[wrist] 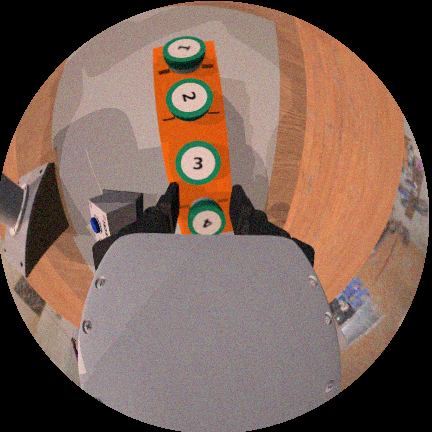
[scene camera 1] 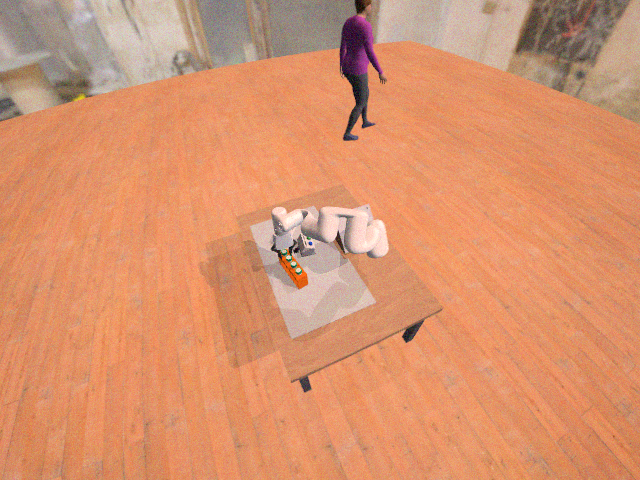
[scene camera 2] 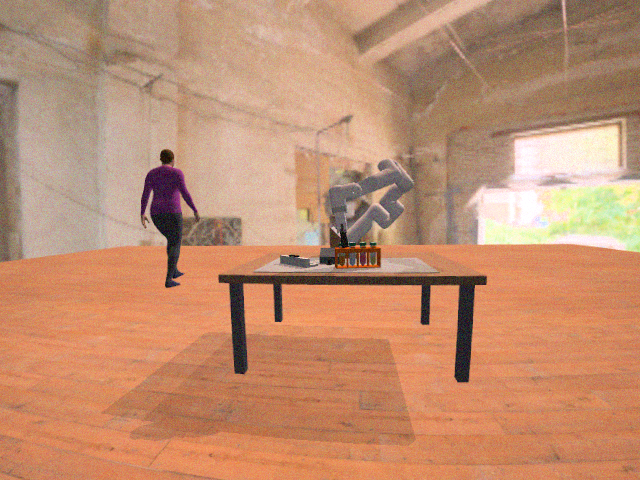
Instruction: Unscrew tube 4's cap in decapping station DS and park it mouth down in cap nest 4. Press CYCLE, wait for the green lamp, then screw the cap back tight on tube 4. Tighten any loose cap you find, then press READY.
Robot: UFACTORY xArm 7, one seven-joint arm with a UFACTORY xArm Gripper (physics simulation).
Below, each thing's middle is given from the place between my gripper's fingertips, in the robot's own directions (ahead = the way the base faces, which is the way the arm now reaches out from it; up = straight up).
My hand is 130 mm past the grey box (wrist: 113, 209), 90 mm to the left of it and 60 mm above it.
